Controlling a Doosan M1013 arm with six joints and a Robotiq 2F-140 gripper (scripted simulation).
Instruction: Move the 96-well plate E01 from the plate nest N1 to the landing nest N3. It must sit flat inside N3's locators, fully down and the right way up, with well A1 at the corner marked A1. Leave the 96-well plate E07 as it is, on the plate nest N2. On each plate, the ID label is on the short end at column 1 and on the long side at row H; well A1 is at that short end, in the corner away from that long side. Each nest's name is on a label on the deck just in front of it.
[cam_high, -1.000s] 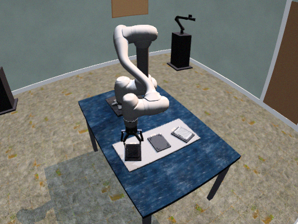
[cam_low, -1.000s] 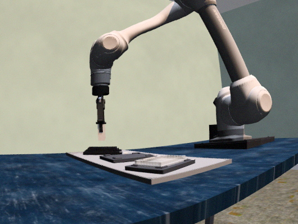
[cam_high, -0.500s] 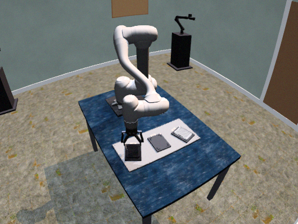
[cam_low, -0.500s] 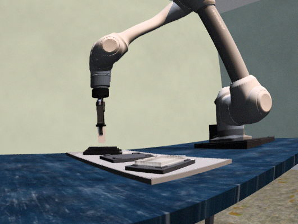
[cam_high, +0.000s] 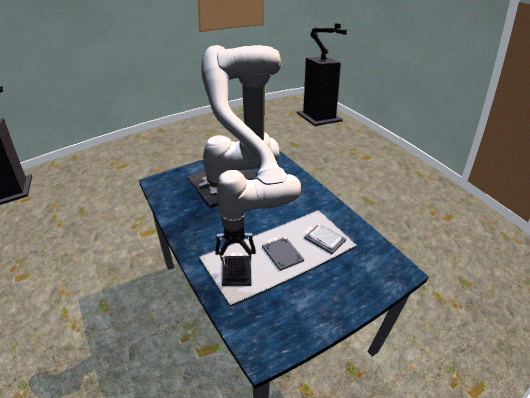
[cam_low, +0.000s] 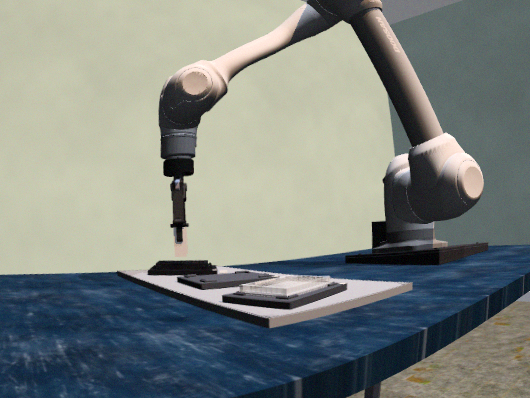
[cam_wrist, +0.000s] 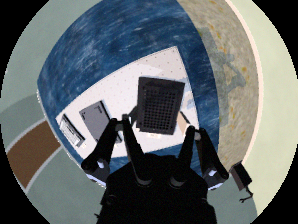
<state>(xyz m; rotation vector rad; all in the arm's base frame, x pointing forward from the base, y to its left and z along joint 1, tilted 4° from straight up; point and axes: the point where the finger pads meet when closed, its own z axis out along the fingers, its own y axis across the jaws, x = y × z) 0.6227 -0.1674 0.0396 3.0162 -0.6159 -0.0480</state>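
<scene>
Right now my hand is 5 cm above the dark 96-well plate. The rest, counted from my hand: dark nest 1 cm behind, 22 cm to the left, 6 cm below; clear 96-well plate 44 cm to the left, 5 cm below.
</scene>
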